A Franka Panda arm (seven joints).
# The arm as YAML. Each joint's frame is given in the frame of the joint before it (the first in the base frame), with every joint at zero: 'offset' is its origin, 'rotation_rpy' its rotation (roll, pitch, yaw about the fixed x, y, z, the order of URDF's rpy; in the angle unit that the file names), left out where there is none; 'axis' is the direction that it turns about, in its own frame. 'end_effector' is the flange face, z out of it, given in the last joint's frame.
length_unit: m
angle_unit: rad
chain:
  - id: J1
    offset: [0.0, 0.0, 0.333]
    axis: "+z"
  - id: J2
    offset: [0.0, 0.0, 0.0]
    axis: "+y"
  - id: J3
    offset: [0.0, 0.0, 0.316]
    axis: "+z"
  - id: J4
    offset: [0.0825, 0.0, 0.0]
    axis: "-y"
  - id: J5
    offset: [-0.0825, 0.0, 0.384]
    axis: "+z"
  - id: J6
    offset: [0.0, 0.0, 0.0]
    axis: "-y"
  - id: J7
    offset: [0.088, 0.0, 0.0]
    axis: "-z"
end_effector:
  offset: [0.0, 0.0, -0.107]
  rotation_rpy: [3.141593, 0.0, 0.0]
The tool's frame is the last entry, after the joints.
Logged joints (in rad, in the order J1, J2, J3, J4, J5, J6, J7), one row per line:
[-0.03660 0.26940 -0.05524 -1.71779 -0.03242 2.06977 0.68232]
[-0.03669 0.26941 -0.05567 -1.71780 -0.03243 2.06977 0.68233]
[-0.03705 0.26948 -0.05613 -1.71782 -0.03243 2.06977 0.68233]
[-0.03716 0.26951 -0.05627 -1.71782 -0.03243 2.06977 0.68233]
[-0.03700 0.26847 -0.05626 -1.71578 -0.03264 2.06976 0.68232]
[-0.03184 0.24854 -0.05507 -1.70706 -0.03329 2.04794 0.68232]
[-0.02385 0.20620 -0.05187 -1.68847 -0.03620 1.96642 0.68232]
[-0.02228 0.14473 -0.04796 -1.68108 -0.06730 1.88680 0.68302]
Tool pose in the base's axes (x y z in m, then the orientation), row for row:
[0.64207 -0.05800 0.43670 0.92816 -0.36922 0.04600 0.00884]
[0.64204 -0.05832 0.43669 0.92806 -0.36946 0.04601 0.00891]
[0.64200 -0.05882 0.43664 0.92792 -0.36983 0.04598 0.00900]
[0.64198 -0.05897 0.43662 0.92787 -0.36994 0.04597 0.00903]
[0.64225 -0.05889 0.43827 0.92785 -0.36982 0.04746 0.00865]
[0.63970 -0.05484 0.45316 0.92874 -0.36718 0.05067 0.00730]
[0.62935 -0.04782 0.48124 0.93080 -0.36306 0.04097 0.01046]
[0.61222 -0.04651 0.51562 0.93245 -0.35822 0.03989 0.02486]
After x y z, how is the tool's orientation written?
As a quaternion, x y z w.
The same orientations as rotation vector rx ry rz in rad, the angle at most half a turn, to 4 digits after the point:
[2.8996 -1.1535 0.1437]
[2.8992 -1.1542 0.1437]
[2.8986 -1.1552 0.1436]
[2.8984 -1.1556 0.1436]
[2.8990 -1.1555 0.1483]
[2.9042 -1.1482 0.1584]
[2.9049 -1.1331 0.1279]
[2.8839 -1.1079 0.1234]

